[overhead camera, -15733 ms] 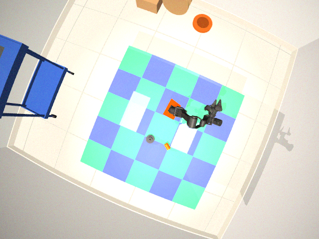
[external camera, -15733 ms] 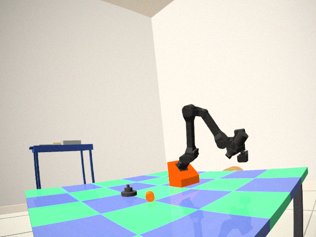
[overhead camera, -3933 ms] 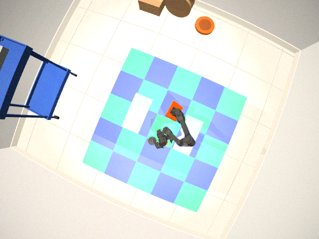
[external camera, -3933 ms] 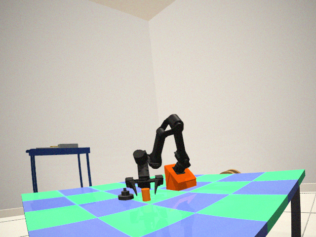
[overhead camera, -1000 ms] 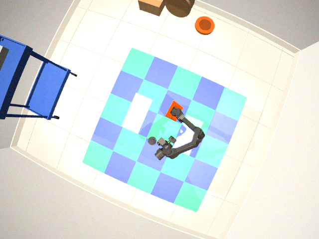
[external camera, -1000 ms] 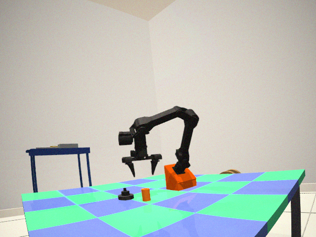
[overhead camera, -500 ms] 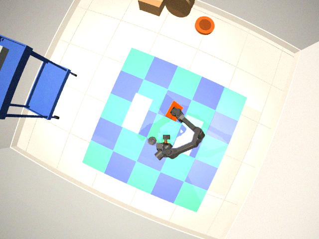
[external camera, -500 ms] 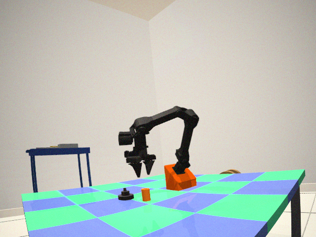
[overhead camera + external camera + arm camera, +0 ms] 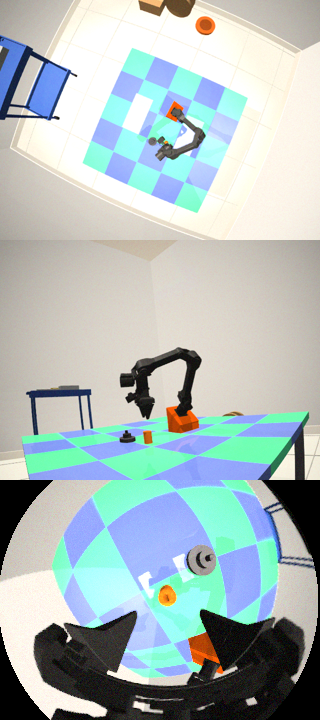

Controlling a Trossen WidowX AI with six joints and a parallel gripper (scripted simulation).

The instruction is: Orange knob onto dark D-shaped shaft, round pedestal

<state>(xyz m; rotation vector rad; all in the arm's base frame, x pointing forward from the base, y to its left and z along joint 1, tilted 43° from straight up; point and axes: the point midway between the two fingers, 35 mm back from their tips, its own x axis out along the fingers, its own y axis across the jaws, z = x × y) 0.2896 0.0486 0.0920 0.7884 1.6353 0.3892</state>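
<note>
Right now my gripper tip is 9 cm above the orange knob. Also, from my gripper tip: dark round pedestal 6 cm ahead, 12 cm to the right, 9 cm below.
</note>
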